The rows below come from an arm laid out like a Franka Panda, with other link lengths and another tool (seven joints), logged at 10 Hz.
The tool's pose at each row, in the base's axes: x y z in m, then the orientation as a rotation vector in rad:
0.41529, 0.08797, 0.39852, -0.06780, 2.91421, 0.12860
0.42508, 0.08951, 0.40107, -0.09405, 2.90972, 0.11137
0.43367, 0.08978, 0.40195, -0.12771, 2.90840, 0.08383
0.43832, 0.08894, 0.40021, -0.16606, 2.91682, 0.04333
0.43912, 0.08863, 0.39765, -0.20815, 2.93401, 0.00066
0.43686, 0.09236, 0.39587, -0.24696, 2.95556, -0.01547
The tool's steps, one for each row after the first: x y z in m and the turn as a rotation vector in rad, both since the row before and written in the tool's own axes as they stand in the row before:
-0.01016, 0.00120, -0.00018, 0.00963, -0.00341, -0.01933
-0.00857, -0.00029, 0.00109, 0.01602, 0.00049, -0.02499
-0.00404, -0.00135, 0.00268, 0.02414, 0.01131, -0.02854
-0.00018, -0.00044, 0.00266, 0.02467, 0.02137, -0.03050
0.00202, 0.00403, 0.00135, 0.00653, 0.02503, -0.02593

